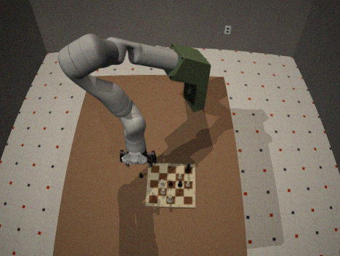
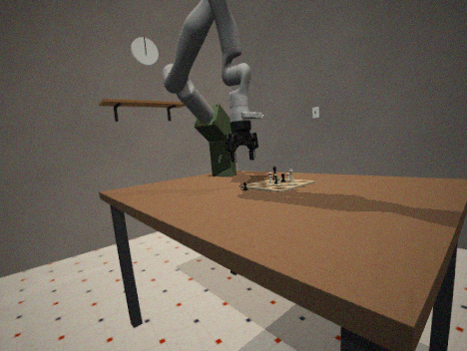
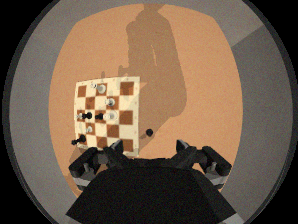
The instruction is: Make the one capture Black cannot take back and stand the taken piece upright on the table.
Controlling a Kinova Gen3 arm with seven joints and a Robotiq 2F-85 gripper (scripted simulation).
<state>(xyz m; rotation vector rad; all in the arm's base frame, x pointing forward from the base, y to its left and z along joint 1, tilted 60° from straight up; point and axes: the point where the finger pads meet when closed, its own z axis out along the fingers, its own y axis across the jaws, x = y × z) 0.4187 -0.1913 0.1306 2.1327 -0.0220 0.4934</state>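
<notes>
Right now my hand is 13 cm to the right of the chessboard, 11 cm above it and 7 cm short of it. Round my hand: tall black piece (21 cm to the left, 8 cm below, 1 cm ahead).
</notes>
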